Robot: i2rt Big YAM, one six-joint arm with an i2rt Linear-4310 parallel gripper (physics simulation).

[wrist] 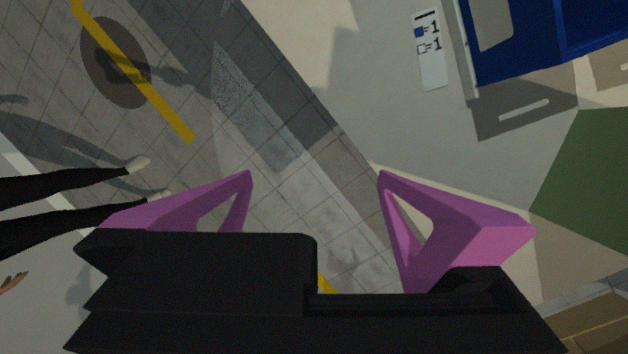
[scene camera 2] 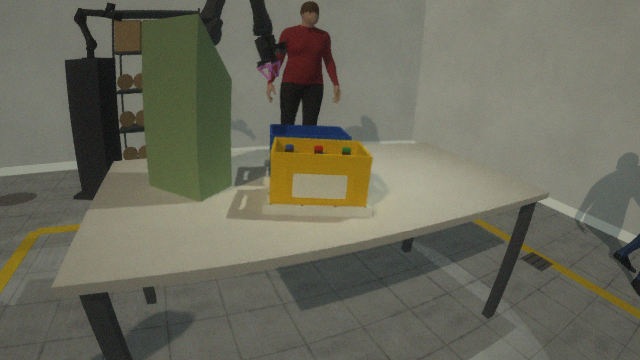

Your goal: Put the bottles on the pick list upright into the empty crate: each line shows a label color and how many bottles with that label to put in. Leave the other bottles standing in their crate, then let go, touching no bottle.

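Frame: origin at the arm's base, x right, y ahead, z up, level; centimetres.
Seen in the pictures: gripper, fingertip midpoint: (wrist: pixel 314 177) (scene camera 2: pixel 273 78); arm's base, origin of the base link: (scene camera 2: pixel 180 52).
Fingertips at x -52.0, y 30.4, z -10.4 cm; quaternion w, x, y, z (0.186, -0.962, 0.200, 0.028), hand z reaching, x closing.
Pixels of each thing's top centre, then the offset from my fingertips to it. "spot": a spot on its surface instead. Level surfaces: height alone.
- yellow crate, middle of its top: (scene camera 2: pixel 319 146) dy +14.6, dx +65.1, dz -16.5 cm
- blue cap, middle of its top: (scene camera 2: pixel 289 145) dy +6.0, dx +60.5, dz -17.7 cm
- red cap, middle of its top: (scene camera 2: pixel 318 146) dy +14.9, dx +61.0, dz -17.7 cm
- green cap, middle of its top: (scene camera 2: pixel 346 148) dy +23.5, dx +61.6, dz -17.7 cm
- blue crate, middle of its top: (scene camera 2: pixel 308 130) dy +13.5, dx +41.9, dz -16.5 cm
- pick list, middle of its top: (wrist: pixel 430 50) dy +10.7, dx +27.1, dz -33.9 cm
- table, its level: dz -34.0 cm
- low pale holder, surface spot: (scene camera 2: pixel 320 211) spot: dy +14.5, dx +75.5, dz -32.6 cm
The yellow crate (scene camera 2: pixel 320 192) stands on the table in scene camera 2. A blue cap (scene camera 2: pixel 289 148), a red cap (scene camera 2: pixel 318 149) and a green cap (scene camera 2: pixel 346 150) show inside it; the bottles' labels are hidden. The blue crate (scene camera 2: pixel 310 132) (wrist: pixel 532 37) stands behind the yellow one; its inside is mostly hidden. The pick list (wrist: pixel 434 70) lies beside the blue crate in the wrist view and reads blue 1, white 1. My gripper (scene camera 2: pixel 269 69) (wrist: pixel 314 177) is open and empty, high above and behind the crates.
A tall green block (scene camera 2: pixel 172 110) (wrist: pixel 590 185) stands on the table (scene camera 2: pixel 190 240) to the left of the crates in scene camera 2. A low pale holder (scene camera 2: pixel 320 211) edges the yellow crate's base. A person in red (scene camera 2: pixel 305 55) stands behind the table. A dark pedestal (scene camera 2: pixel 90 120) stands at the left.
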